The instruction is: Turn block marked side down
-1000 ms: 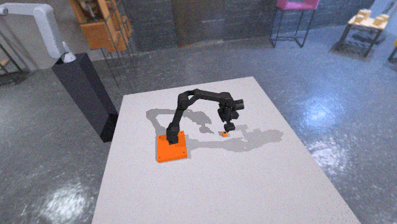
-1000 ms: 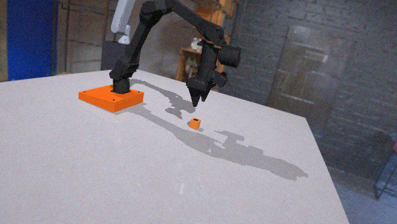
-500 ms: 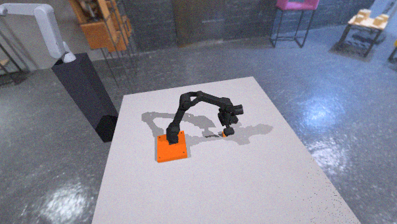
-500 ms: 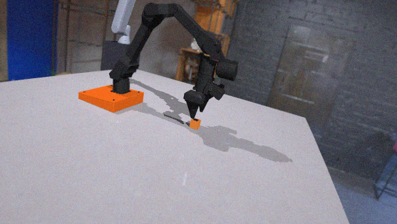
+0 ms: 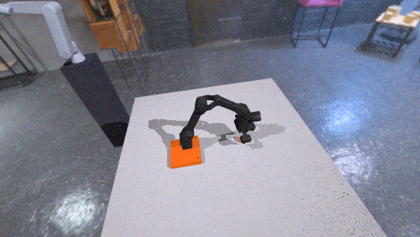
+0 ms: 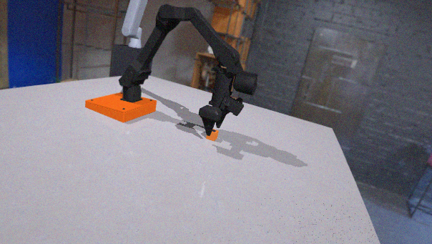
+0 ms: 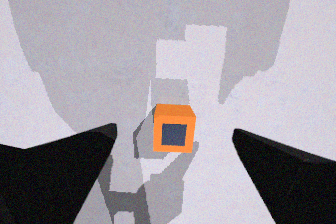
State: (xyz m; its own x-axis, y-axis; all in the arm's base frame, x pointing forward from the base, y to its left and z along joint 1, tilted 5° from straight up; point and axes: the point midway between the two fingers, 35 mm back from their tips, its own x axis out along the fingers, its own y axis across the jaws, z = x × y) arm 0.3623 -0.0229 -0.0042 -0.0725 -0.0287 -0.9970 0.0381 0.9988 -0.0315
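My gripper tip is now right at the orange block.
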